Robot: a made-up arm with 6 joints. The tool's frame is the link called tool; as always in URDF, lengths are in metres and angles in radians.
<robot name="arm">
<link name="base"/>
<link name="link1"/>
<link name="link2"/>
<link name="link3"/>
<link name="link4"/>
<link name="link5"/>
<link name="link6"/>
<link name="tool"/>
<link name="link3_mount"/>
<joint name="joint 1" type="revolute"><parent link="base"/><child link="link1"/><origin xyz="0 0 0.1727" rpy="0 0 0"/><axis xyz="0 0 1"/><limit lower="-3.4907" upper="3.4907"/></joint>
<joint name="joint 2" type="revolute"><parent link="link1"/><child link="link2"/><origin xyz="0 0 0" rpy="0 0 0"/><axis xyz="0 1 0"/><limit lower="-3.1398" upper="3.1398"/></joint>
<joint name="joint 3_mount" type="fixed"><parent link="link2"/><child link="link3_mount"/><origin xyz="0 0 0.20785" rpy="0 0 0"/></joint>
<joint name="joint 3" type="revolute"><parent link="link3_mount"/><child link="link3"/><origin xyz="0 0 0.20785" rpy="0 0 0"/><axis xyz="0 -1 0"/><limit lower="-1.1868" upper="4.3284"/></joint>
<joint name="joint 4" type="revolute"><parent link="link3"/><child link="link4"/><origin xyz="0 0 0" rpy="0 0 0"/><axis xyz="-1 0 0"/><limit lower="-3.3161" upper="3.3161"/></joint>
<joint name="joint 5" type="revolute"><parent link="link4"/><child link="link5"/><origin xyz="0.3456 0 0" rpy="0 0 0"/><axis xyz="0 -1 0"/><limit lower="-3.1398" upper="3.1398"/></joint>
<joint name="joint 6" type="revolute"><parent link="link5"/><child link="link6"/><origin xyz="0 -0.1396 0" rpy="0 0 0"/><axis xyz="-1 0 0"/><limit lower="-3.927" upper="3.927"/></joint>
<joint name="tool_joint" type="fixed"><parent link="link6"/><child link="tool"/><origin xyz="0 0 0" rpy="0 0 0"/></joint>
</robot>
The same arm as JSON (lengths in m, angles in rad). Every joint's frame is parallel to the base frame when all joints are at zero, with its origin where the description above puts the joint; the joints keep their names.
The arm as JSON. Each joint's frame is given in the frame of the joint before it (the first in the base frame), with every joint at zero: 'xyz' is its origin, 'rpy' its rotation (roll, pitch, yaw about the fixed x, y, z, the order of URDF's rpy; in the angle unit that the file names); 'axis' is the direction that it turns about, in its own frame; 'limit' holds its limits. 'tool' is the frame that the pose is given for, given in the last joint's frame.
{
  "units": {
    "length": "m",
    "angle": "rad"
  },
  "joints": [
    {
      "name": "joint 1",
      "type": "revolute",
      "origin": {
        "xyz": [
          0.0,
          0.0,
          0.1727
        ],
        "rpy": [
          0.0,
          0.0,
          0.0
        ]
      },
      "axis": "+z",
      "limit": {
        "lower": -3.4907,
        "upper": 3.4907
      }
    },
    {
      "name": "joint 2",
      "type": "revolute",
      "origin": {
        "xyz": [
          0.0,
          0.0,
          0.0
        ],
        "rpy": [
          0.0,
          0.0,
          0.0
        ]
      },
      "axis": "+y",
      "limit": {
        "lower": -3.1398,
        "upper": 3.1398
      }
    },
    {
      "name": "joint 3",
      "type": "revolute",
      "origin": {
        "xyz": [
          0.0,
          0.0,
          0.4157
        ],
        "rpy": [
          0.0,
          0.0,
          0.0
        ]
      },
      "axis": "-y",
      "limit": {
        "lower": -1.1868,
        "upper": 4.3284
      }
    },
    {
      "name": "joint 4",
      "type": "revolute",
      "origin": {
        "xyz": [
          0.0,
          0.0,
          0.0
        ],
        "rpy": [
          0.0,
          0.0,
          0.0
        ]
      },
      "axis": "-x",
      "limit": {
        "lower": -3.3161,
        "upper": 3.3161
      }
    },
    {
      "name": "joint 5",
      "type": "revolute",
      "origin": {
        "xyz": [
          0.3456,
          0.0,
          0.0
        ],
        "rpy": [
          0.0,
          0.0,
          0.0
        ]
      },
      "axis": "-y",
      "limit": {
        "lower": -3.1398,
        "upper": 3.1398
      }
    },
    {
      "name": "joint 6",
      "type": "revolute",
      "origin": {
        "xyz": [
          0.0,
          -0.1396,
          0.0
        ],
        "rpy": [
          0.0,
          0.0,
          0.0
        ]
      },
      "axis": "-x",
      "limit": {
        "lower": -3.927,
        "upper": 3.927
      }
    }
  ],
  "tool": {
    "origin": {
      "xyz": [
        0.0,
        0.0,
        0.0
      ],
      "rpy": [
        0.0,
        0.0,
        0.0
      ]
    }
  }
}

